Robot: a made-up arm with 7 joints. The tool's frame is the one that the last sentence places.
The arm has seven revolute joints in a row. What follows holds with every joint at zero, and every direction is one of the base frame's. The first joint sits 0.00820 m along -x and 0.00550 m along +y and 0.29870 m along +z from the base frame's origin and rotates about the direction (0, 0.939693, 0.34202), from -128.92 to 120.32 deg. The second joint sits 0.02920 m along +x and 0.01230 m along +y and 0.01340 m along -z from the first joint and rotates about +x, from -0.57 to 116.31 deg. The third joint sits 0.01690 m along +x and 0.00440 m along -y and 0.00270 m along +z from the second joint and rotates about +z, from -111.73 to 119.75 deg. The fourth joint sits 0.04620 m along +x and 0.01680 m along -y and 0.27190 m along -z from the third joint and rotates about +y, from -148.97 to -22.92 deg. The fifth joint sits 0.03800 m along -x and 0.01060 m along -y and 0.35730 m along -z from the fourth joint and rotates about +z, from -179.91 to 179.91 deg. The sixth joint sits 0.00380 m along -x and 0.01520 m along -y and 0.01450 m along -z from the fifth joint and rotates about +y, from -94.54 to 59.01 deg. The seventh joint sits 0.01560 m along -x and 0.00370 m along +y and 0.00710 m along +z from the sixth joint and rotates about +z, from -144.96 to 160.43 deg. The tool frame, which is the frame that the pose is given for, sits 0.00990 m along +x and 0.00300 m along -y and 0.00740 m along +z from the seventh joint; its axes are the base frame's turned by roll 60.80, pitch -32.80 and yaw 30.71 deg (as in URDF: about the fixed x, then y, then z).
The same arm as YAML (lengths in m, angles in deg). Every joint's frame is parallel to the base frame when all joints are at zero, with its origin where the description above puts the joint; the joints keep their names.
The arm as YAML. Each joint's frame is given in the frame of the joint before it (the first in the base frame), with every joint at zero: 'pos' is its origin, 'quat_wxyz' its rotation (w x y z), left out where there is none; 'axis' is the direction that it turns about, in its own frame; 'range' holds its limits. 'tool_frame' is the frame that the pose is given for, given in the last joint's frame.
length_unit: m
angle_unit: deg
joints:
  - joint: joint 1
    pos: [-0.0082, 0.0055, 0.2987]
    axis: [0.0, 0.9397, 0.342]
    range: [-128.92, 120.32]
  - joint: joint 2
    pos: [0.0292, 0.0123, -0.0134]
    axis: "+x"
    range: [-0.57, 116.31]
  - joint: joint 3
    pos: [0.0169, -0.0044, 0.0027]
    axis: "+z"
    range: [-111.73, 119.75]
  - joint: joint 4
    pos: [0.0462, -0.0168, -0.2719]
    axis: "+y"
    range: [-148.97, -22.92]
  - joint: joint 5
    pos: [-0.038, -0.0106, -0.3573]
    axis: "+z"
    range: [-179.91, 179.91]
  - joint: joint 6
    pos: [-0.0038, -0.0152, -0.0145]
    axis: "+y"
    range: [-94.54, 59.01]
  - joint: joint 7
    pos: [-0.0156, 0.0037, 0.0071]
    axis: "+z"
    range: [-144.96, 160.43]
tool_frame:
  pos: [0.0099, -0.003, 0.0074]
  quat_wxyz: [0.760053, 0.532601, -0.106285, 0.356874]

